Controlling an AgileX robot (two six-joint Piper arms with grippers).
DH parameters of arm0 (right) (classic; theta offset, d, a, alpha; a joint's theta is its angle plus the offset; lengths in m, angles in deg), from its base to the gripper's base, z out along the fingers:
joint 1: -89.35 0.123 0 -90
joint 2: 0.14 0 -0.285 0
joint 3: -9.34 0 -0.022 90
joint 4: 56.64 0.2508 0 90
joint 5: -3.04 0 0.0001 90
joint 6: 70.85 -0.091 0 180
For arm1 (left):
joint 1: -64.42 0.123 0 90
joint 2: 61.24 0 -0.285 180
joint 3: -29.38 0 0.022 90
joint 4: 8.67 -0.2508 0 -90
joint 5: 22.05 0 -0.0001 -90
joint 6: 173.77 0.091 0 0
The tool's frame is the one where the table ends.
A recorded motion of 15 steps. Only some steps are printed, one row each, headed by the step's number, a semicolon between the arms.
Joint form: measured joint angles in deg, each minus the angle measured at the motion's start. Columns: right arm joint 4, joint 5, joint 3, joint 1, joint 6, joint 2; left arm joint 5, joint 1, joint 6, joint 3, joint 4, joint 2.
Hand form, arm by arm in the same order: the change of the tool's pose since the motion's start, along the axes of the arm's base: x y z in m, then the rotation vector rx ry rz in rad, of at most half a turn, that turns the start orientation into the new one. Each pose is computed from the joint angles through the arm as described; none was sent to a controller.
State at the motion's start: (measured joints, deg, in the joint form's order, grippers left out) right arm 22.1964 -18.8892 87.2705 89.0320 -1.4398 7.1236; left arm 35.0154 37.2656 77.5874 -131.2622 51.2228 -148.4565
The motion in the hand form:
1: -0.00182 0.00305 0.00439 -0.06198 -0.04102 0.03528; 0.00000 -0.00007 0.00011 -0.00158 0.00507 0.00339
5: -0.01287 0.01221 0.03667 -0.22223 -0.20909 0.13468; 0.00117 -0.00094 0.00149 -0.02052 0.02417 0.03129
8: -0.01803 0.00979 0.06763 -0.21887 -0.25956 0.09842; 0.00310 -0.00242 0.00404 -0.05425 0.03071 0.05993
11: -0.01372 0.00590 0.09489 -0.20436 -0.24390 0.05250; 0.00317 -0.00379 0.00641 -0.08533 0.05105 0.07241
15: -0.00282 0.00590 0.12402 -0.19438 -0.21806 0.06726; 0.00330 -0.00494 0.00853 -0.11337 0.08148 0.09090
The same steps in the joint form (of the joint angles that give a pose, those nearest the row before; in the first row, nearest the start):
1: 1.51 -2.00 -0.71 0.00 5.27 0.00; 0.00 0.00 -0.30 0.00 0.10 0.00
5: 2.89 -8.41 -6.59 0.00 15.93 0.00; -0.74 0.00 -1.45 0.00 1.32 0.00
8: -0.44 -6.94 -12.67 0.01 11.89 1.31; -1.93 0.00 -1.45 0.00 3.59 0.00
11: -4.86 -4.68 -18.48 0.00 6.53 5.90; -1.92 0.00 -1.70 0.00 5.69 0.00
15: -7.04 -4.12 -24.91 1.53 3.87 12.95; -1.92 0.00 -2.74 0.00 7.54 0.00

